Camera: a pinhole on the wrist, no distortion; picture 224 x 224 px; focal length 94.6 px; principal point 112.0 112.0 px. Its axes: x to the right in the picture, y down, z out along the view. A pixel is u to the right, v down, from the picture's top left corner.
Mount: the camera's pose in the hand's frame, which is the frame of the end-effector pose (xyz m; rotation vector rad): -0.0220 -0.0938 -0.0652 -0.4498 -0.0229 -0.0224
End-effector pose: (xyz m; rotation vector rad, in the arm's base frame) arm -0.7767 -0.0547 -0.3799 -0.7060 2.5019 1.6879
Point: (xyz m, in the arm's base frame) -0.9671 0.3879 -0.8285
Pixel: 143 51
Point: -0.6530 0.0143 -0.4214
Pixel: 35 91
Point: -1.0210 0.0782 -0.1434
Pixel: 150 213
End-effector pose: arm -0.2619 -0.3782 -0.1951 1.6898 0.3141 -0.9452
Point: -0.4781 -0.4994 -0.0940
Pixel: 58 92
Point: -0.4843 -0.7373 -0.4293
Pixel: 148 45
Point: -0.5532 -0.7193 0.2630
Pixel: 46 127
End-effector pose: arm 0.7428 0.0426 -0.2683 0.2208 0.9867 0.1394
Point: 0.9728 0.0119 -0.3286
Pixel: 195 89
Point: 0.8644 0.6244 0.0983
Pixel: 98 199
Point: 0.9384 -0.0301 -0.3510
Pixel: 214 68
